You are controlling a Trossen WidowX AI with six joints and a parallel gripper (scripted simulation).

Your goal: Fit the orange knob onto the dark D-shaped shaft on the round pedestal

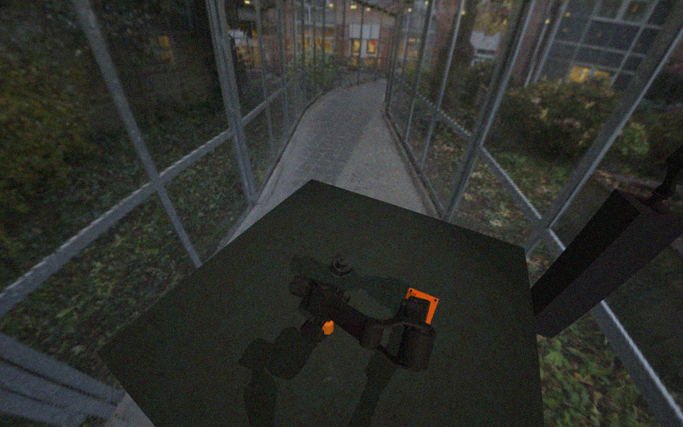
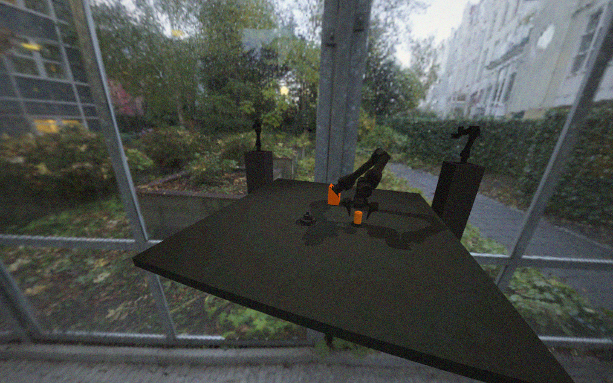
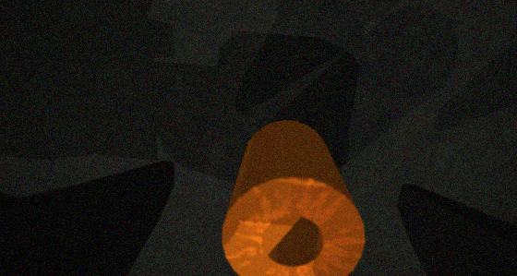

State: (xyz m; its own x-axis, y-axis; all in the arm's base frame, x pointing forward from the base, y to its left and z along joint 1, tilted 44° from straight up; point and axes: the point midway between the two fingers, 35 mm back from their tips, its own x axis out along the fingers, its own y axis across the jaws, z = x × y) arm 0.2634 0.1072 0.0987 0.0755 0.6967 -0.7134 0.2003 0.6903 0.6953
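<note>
My gripper tip is right at the orange knob. Also, from my gripper tip: dark shaft: 27 cm to the right, 5 cm ahead.
</note>
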